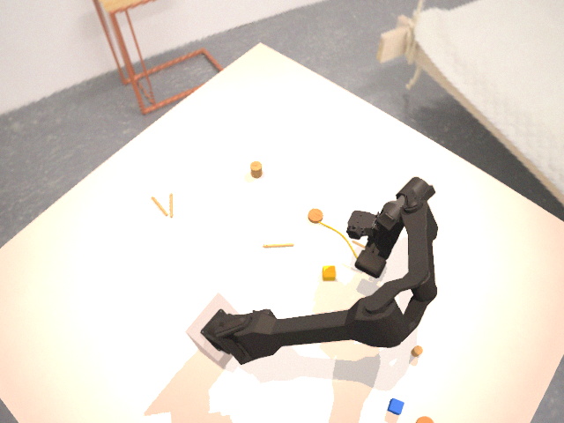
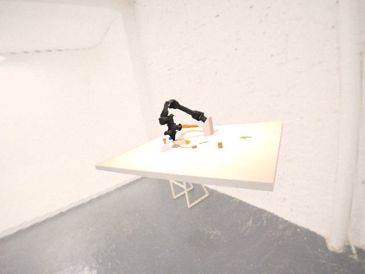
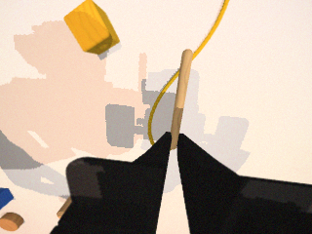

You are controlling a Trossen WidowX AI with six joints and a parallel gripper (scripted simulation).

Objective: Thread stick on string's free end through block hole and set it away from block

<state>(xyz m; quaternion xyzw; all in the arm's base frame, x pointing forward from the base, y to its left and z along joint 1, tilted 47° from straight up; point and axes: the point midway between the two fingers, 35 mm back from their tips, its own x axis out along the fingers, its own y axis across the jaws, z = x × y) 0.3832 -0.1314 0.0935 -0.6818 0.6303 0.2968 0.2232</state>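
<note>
My gripper tip is now 90 mm past the yellow block, 70 mm to the right of it and 40 mm above it. The rest, counted from my gripper tip: blue cube 270 mm behind, 230 mm to the right, 50 mm below; then round wooden button 20 mm ahead, 190 mm to the left, 50 mm below; then wooden cylinder 40 mm ahead, 410 mm to the left, 40 mm below.
</note>
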